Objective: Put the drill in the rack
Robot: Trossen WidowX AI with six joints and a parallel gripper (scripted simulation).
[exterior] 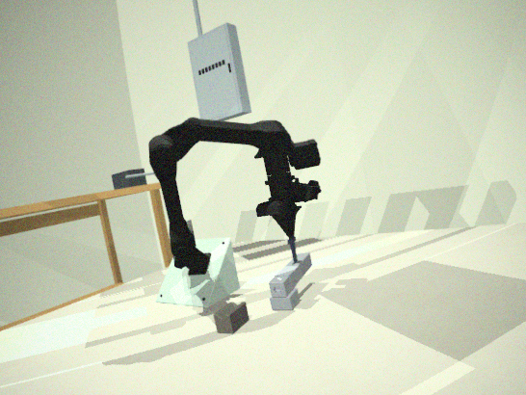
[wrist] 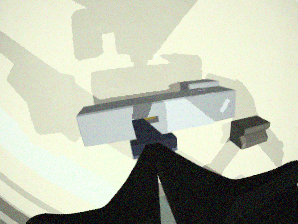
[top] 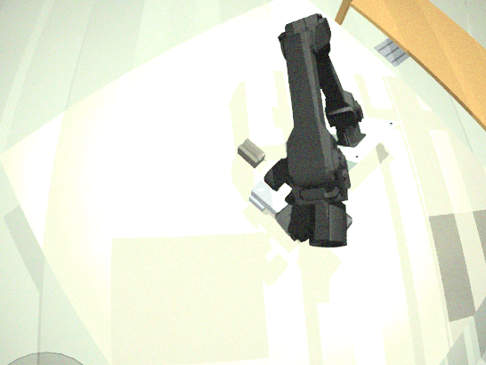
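Now: gripper tip 30 mm above the key. The rest, counted from my gripper tip: housing block: 30 mm to the right, 90 mm below; then dark grey rack: 70 mm behind, 200 mm to the right, 120 mm below.
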